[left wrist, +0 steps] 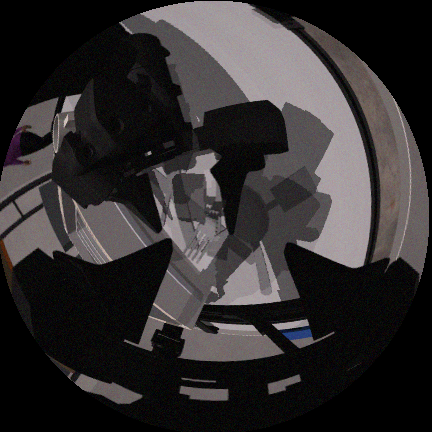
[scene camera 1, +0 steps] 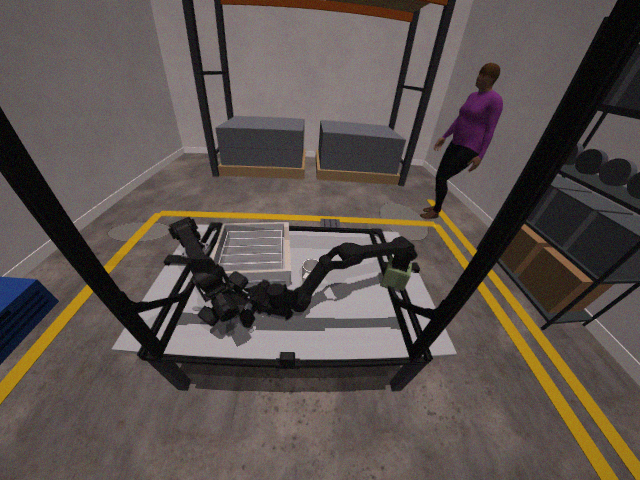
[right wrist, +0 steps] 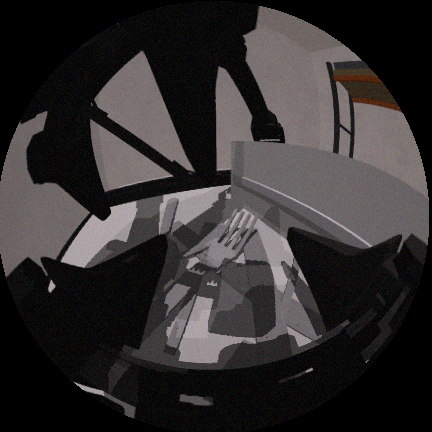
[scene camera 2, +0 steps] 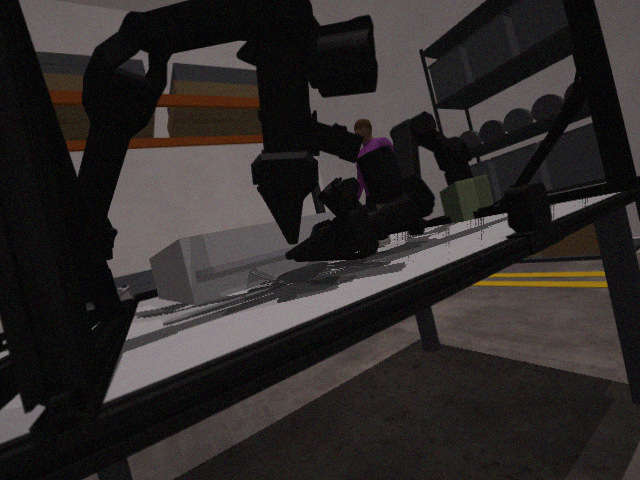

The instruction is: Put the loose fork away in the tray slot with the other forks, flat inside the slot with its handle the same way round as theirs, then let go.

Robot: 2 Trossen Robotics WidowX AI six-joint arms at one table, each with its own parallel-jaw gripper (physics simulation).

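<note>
The loose fork (right wrist: 217,254) (left wrist: 200,245) (scene camera 2: 262,276) is on the table beside the tray (scene camera 1: 286,258) (scene camera 2: 222,258) (left wrist: 187,305) (right wrist: 310,185), its tines toward the tray wall. Dark shadows break up its outline, and its handle is hard to make out. The tray's slots show in scene camera 1, but the forks inside are too small to tell. My right gripper (right wrist: 228,237) (left wrist: 190,231) is open, its fingers standing apart around the fork's area without gripping it. My left gripper (left wrist: 230,247) is open and empty, above and close to the right gripper.
Another pale utensil handle (scene camera 2: 180,316) (right wrist: 169,216) lies on the table near the fork. A mug (scene camera 1: 310,267) (left wrist: 56,131) stands right of the tray in scene camera 1. A green block (scene camera 1: 397,277) (scene camera 2: 466,198) is by the right arm's base. Both arms crowd together beside the tray.
</note>
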